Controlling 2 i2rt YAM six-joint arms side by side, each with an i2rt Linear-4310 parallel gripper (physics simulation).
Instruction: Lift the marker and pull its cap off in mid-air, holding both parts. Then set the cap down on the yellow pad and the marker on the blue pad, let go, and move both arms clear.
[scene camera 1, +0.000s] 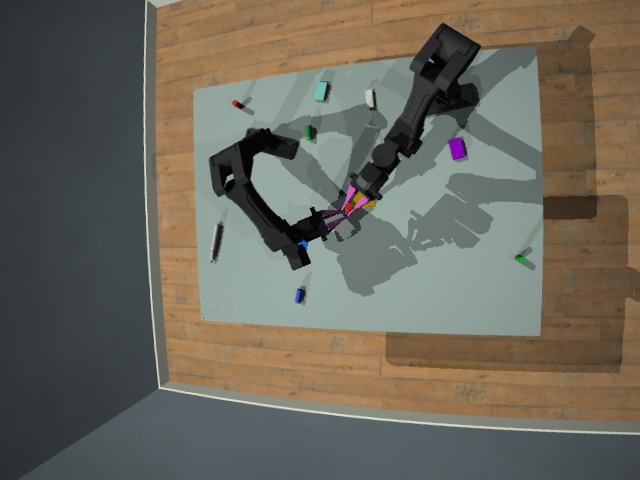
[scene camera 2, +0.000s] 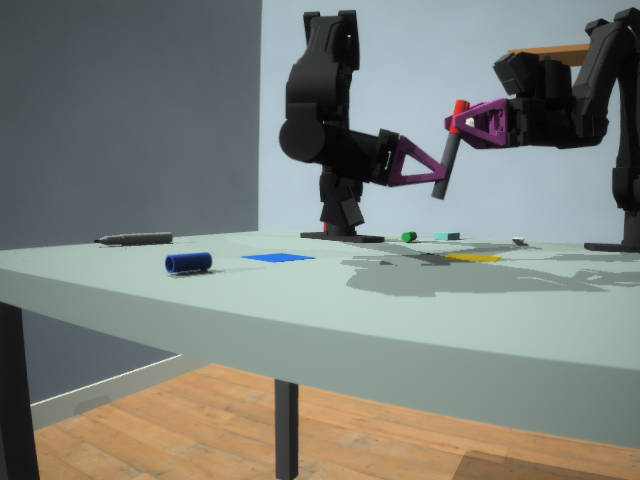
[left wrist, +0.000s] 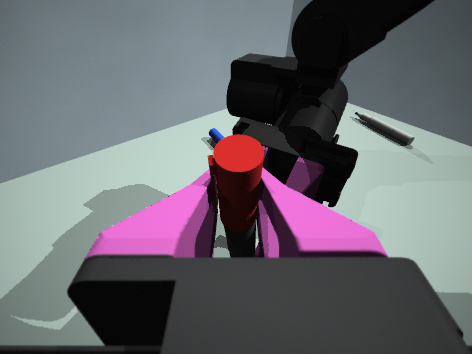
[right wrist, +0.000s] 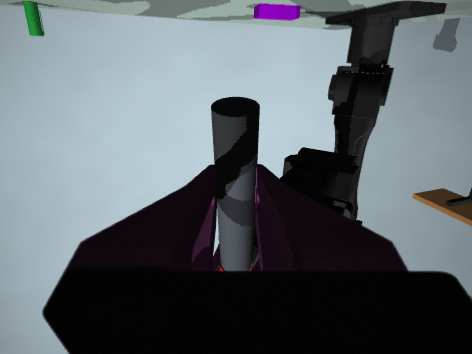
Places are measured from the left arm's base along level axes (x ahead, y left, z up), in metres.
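Pixels of known places: left gripper, fingertip midpoint: (scene camera 1: 345, 213) (scene camera 2: 448, 122) (left wrist: 236, 177); right gripper, fingertip midpoint: (scene camera 2: 445, 174) (left wrist: 241, 254) (right wrist: 236, 176); left arm's base at its link origin: (scene camera 1: 443, 101) (right wrist: 375, 12); right arm's base at its link origin: (scene camera 1: 270, 143) (scene camera 2: 340, 239).
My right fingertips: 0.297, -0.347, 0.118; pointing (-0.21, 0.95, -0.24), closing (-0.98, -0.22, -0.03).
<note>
Ahead of a thing's pixels: the offset from my right fingertips to its top centre, as dx, dy, dz.
The marker's dark grey body {-0.003, +0.007, +0.100} (scene camera 2: 447, 160) (left wrist: 241, 242) (right wrist: 235, 140) is in mid-air, tilted, with its red cap {-0.007, +0.019, +0.105} (scene camera 1: 348, 207) (scene camera 2: 460, 109) (left wrist: 238, 155) on the upper end. My right gripper (scene camera 2: 444, 173) (right wrist: 236, 176) is shut on the grey body below the cap. My left gripper (scene camera 2: 454, 124) (left wrist: 236, 177) is shut on the red cap, above the right fingers. Cap and body touch. The yellow pad {-0.052, +0.039, -0.117} (scene camera 1: 370, 204) (scene camera 2: 473, 257) lies on the table, partly hidden under the left gripper in scene camera 1. The blue pad {+0.071, -0.218, -0.117} (scene camera 1: 302, 244) (scene camera 2: 279, 257) is mostly hidden under the right arm there.
A grey pen {+0.013, -0.536, -0.098} (scene camera 1: 216, 241) (scene camera 2: 139, 238) lies at the left. A blue cylinder {+0.247, -0.240, -0.097} (scene camera 1: 299, 296) (scene camera 2: 188, 261) lies near the front. Green cylinders {-0.297, -0.099, -0.097} (scene camera 1: 308, 132) {+0.227, +0.482, -0.070} (scene camera 1: 520, 258), a red cylinder {-0.463, -0.338, -0.070} (scene camera 1: 237, 103), a teal block {-0.429, -0.035, -0.103} (scene camera 1: 321, 90), a white block {-0.359, +0.120, -0.106} (scene camera 1: 370, 98) and a purple block {-0.138, +0.356, -0.103} (scene camera 1: 456, 148) are spread around.
</note>
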